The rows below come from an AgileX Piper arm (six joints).
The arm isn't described. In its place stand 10 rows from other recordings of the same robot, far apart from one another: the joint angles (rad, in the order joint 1, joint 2, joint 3, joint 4, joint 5, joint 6), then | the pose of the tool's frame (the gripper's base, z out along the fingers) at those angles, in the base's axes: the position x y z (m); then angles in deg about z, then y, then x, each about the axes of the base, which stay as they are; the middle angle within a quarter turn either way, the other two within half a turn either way.
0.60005, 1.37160, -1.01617, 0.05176, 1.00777, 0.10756 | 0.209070 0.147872 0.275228 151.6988 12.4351 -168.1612
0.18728, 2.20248, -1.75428, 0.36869, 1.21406, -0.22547 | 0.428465 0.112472 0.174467 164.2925 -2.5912 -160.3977
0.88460, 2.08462, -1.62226, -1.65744, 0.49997, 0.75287 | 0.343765 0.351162 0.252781 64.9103 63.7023 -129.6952
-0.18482, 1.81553, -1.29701, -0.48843, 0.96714, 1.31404 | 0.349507 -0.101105 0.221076 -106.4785 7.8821 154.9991
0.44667, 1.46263, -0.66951, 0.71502, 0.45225, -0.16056 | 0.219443 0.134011 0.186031 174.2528 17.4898 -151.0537
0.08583, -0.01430, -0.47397, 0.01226, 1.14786, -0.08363 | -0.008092 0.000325 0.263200 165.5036 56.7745 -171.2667
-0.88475, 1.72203, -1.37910, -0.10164, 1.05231, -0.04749 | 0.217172 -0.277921 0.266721 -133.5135 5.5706 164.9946
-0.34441, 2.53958, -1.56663, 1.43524, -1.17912, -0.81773 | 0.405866 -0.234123 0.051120 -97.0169 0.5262 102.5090
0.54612, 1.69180, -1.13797, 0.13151, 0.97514, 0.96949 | 0.266835 0.173736 0.215840 -152.1766 3.2290 -170.7052
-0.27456, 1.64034, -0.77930, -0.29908, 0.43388, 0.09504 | 0.272580 -0.088489 0.158662 -170.8692 18.7128 166.6276
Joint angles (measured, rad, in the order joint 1, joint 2, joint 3, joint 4, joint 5, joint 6), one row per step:
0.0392 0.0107 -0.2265 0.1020 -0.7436 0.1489
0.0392 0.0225 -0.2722 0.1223 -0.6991 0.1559
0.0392 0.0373 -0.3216 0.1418 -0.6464 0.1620
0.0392 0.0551 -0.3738 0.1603 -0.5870 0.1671
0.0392 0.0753 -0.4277 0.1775 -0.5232 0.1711
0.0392 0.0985 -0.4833 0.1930 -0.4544 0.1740
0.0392 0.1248 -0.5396 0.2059 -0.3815 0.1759
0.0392 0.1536 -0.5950 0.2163 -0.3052 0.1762
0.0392 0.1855 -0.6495 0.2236 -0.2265 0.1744
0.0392 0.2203 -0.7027 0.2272 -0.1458 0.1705
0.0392 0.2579 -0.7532 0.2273 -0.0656 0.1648
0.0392 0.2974 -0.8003 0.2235 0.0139 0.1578
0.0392 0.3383 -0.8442 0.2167 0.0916 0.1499
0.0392 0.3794 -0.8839 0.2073 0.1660 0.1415
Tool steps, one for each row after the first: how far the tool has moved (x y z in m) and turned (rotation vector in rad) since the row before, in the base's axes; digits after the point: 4 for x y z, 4 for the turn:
-0.0020 -0.0009 0.0106 0.0208 0.0106 0.0171
-0.0015 -0.0007 0.0111 0.0184 0.0179 0.0185
-0.0011 -0.0003 0.0114 0.0155 0.0245 0.0196
-0.0007 0.0000 0.0115 0.0124 0.0293 0.0201
-0.0001 0.0004 0.0115 0.0087 0.0353 0.0205
0.0008 0.0008 0.0112 0.0042 0.0415 0.0203
0.0018 0.0011 0.0105 -0.0005 0.0480 0.0193
0.0030 0.0015 0.0099 -0.0059 0.0541 0.0172
0.0042 0.0017 0.0090 -0.0118 0.0600 0.0146
0.0056 0.0019 0.0079 -0.0167 0.0648 0.0116
0.0069 0.0019 0.0066 -0.0215 0.0691 0.0087
0.0080 0.0018 0.0054 -0.0247 0.0718 0.0062
0.0087 0.0016 0.0040 -0.0269 0.0729 0.0040

